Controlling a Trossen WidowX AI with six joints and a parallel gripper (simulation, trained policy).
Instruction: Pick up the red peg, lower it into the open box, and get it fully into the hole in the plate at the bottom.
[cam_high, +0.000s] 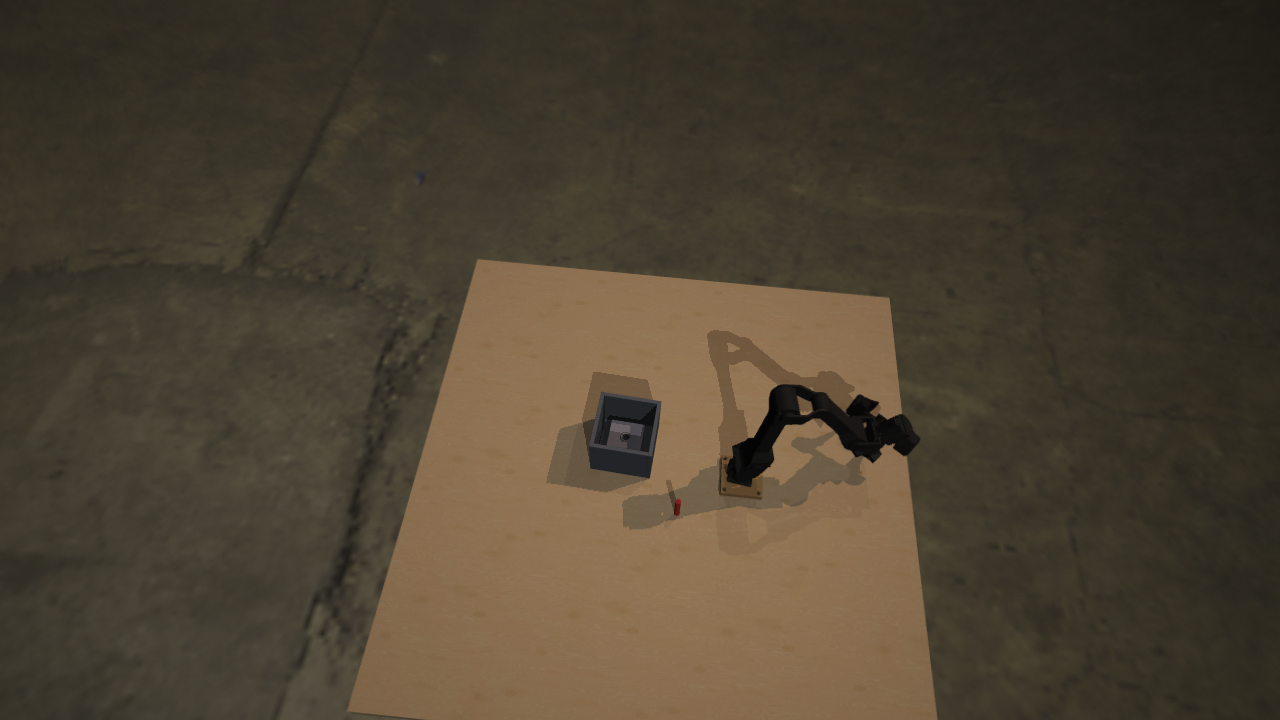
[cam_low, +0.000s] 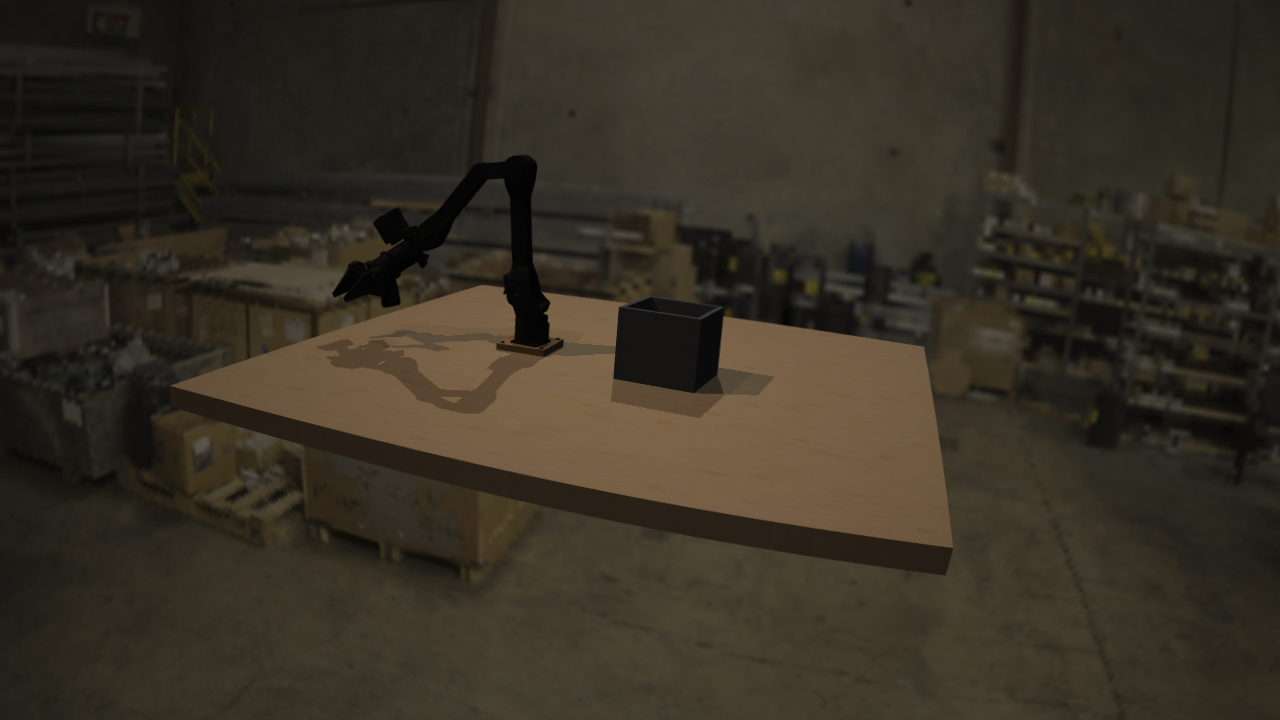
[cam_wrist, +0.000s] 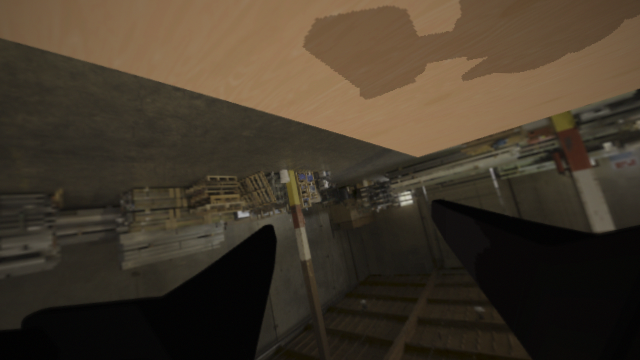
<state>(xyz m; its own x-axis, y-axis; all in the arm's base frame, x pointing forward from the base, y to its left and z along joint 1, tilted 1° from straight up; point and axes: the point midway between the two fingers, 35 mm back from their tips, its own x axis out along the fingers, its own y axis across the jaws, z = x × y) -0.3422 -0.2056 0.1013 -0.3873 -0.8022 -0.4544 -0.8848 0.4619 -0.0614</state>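
Right now the red peg is 500 mm ahead of my gripper tip, 380 mm to the left of it and 50 mm below it. Also, from my gripper tip: light grey plate 670 mm ahead, 230 mm to the left, 50 mm below.
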